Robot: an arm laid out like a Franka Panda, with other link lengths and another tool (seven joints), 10 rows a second.
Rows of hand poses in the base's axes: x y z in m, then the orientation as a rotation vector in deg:
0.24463 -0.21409 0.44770 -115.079 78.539 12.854
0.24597 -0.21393 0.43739 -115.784 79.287 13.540
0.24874 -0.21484 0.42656 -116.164 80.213 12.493
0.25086 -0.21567 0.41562 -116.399 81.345 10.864
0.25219 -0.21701 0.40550 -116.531 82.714 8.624
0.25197 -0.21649 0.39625 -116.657 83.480 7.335
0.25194 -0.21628 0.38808 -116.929 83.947 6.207
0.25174 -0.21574 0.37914 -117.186 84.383 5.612
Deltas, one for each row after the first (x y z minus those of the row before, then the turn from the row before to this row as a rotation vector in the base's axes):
0.00134 0.00016 -0.01031 -0.603 0.996 0.094
0.00277 -0.00091 -0.01083 -1.036 -0.100 -0.608
0.00212 -0.00083 -0.01094 -1.226 -0.395 -0.932
0.00133 -0.00134 -0.01012 -1.485 -0.669 -1.255
-0.00022 0.00052 -0.00925 -0.893 -0.368 -0.683
-0.00003 0.00021 -0.00817 -0.825 -0.363 -0.408
-0.00020 0.00054 -0.00894 -0.595 -0.057 -0.271

